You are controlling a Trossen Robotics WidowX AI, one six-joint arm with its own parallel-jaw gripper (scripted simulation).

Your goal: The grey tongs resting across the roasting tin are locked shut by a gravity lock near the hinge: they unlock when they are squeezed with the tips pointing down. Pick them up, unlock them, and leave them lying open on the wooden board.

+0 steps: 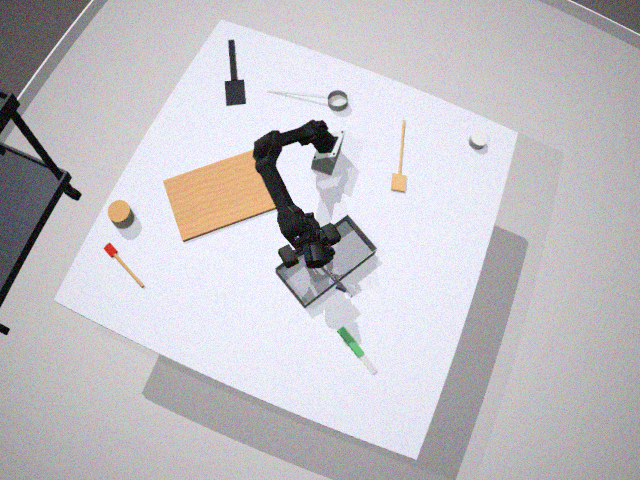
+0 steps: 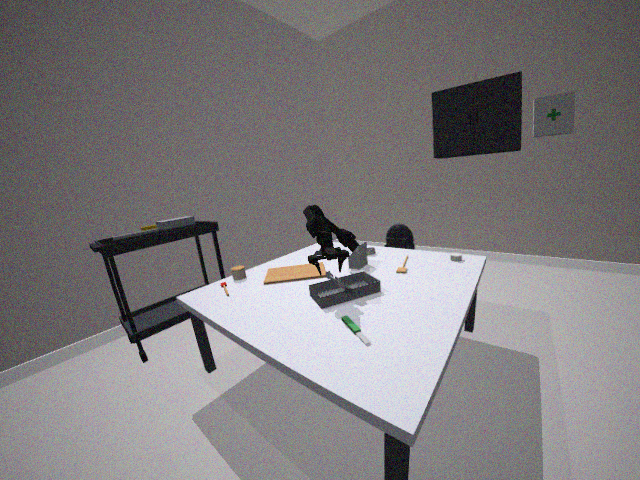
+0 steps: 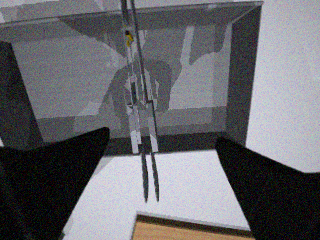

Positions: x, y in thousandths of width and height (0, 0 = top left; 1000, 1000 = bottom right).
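Observation:
A wooden board (image 1: 318, 418) is part of the scene, showing in image 2 too (image 2: 477, 566). There is also a roasting tin (image 2: 509, 614), (image 3: 223, 323). The gripper (image 1: 484, 532), (image 3: 511, 573) holds nothing and is open.

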